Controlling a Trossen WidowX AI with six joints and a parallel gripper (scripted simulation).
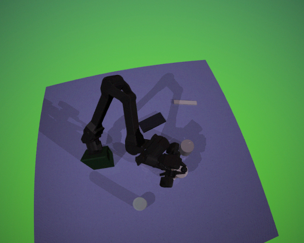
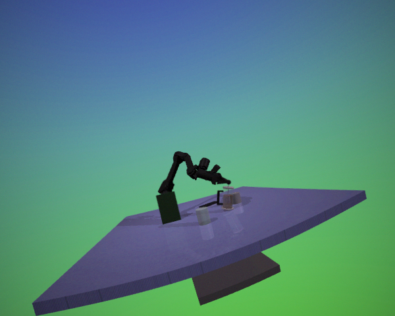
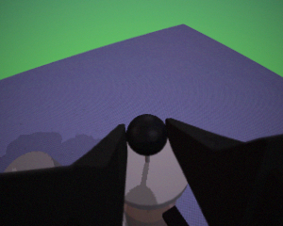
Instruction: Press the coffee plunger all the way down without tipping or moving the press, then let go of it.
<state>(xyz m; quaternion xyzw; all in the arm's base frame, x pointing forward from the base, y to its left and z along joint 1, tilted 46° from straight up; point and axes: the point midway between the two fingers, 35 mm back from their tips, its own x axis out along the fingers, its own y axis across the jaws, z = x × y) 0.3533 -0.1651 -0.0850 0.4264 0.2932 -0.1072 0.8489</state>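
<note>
My gripper tip is 40 mm past the coffee press, 20 mm to the right of it and 80 mm above it. Round my gripper tip: pale flat bar (180 mm ahead, 430 mm to the left, 160 mm below).
</note>
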